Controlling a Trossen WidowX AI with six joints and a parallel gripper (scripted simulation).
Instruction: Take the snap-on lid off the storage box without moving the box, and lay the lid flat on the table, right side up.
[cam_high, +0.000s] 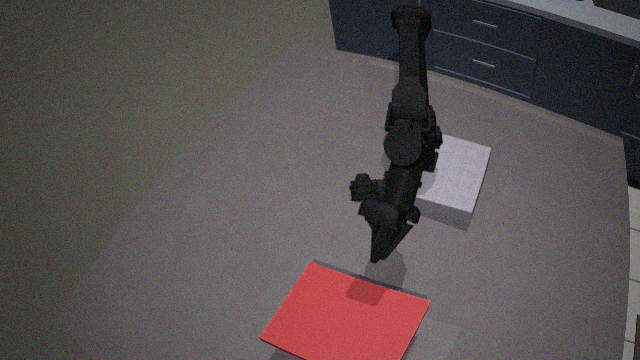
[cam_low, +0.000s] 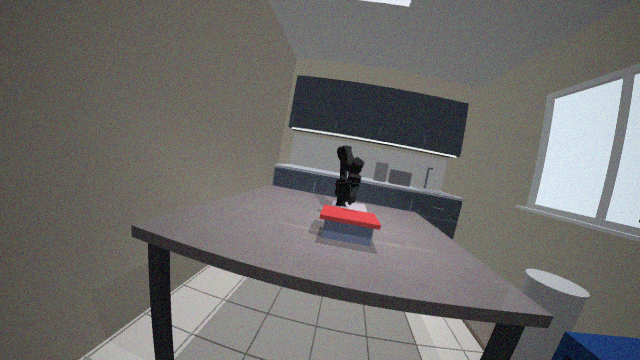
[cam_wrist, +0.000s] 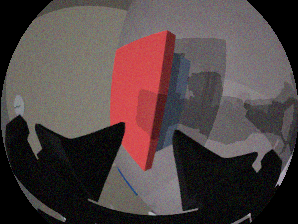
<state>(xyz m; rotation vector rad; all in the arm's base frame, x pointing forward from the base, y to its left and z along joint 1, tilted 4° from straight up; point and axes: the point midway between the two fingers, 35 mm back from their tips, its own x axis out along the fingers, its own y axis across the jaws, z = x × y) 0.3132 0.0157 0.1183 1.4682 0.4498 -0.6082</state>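
Now: the red lid 120 mm ahead of my gripper tip, 40 mm below it and 10 mm to the right of it. Round my gripper tip: blue-grey box (120 mm ahead, 80 mm below, 10 mm to the right).
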